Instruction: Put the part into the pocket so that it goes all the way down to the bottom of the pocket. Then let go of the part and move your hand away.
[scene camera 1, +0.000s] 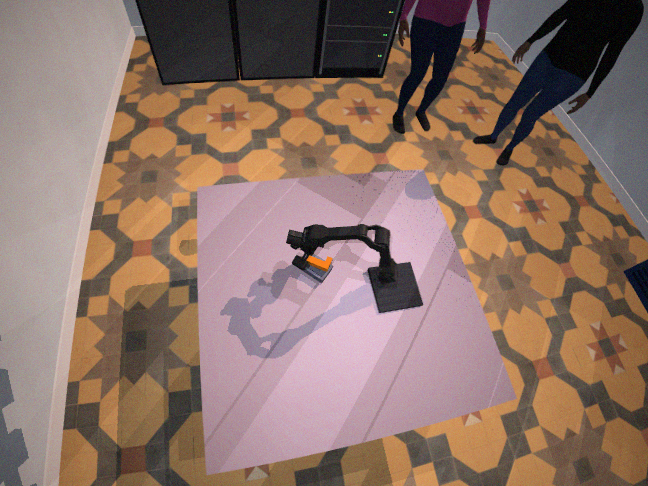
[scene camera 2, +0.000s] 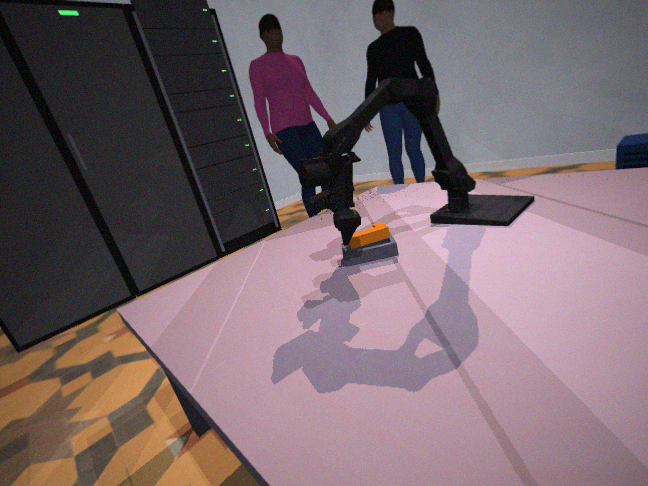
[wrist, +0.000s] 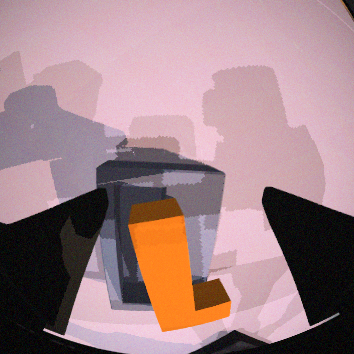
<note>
The gripper (scene camera 2: 343, 237) is open and holds nothing. Also in view: an orange part (wrist: 157, 230). Also in view: a grey pocket block (wrist: 198, 189).
The gripper is seen too in the wrist view (wrist: 186, 195).
</note>
